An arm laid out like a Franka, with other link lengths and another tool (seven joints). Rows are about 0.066 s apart.
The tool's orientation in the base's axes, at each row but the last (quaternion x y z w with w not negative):
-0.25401 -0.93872 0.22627 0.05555
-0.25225 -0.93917 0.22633 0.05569
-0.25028 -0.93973 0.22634 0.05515
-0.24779 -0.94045 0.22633 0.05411
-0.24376 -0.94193 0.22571 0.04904
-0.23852 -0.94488 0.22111 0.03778
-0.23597 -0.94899 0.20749 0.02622
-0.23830 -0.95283 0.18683 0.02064
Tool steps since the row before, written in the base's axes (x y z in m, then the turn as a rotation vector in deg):
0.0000 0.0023 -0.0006 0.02 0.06 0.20
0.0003 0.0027 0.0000 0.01 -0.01 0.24
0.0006 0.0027 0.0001 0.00 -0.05 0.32
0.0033 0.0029 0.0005 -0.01 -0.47 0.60
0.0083 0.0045 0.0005 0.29 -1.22 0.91
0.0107 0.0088 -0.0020 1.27 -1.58 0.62
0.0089 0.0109 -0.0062 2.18 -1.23 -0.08
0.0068 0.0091 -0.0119 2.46 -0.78 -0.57
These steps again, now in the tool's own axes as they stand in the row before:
0.0012 0.0020 -0.0004 0.01 -0.04 -0.21
0.0011 0.0022 -0.0011 -0.02 -0.11 -0.21
0.0008 0.0023 -0.0013 -0.03 -0.18 -0.27
-0.0015 0.0035 -0.0023 -0.23 -0.64 -0.35
-0.0051 0.0069 -0.0039 -0.86 -1.23 -0.38
-0.0053 0.0125 -0.0036 -1.88 -0.96 -0.15
-0.0026 0.0152 0.0002 -2.49 0.00 0.22
-0.0012 0.0148 0.0070 -2.51 0.67 0.48

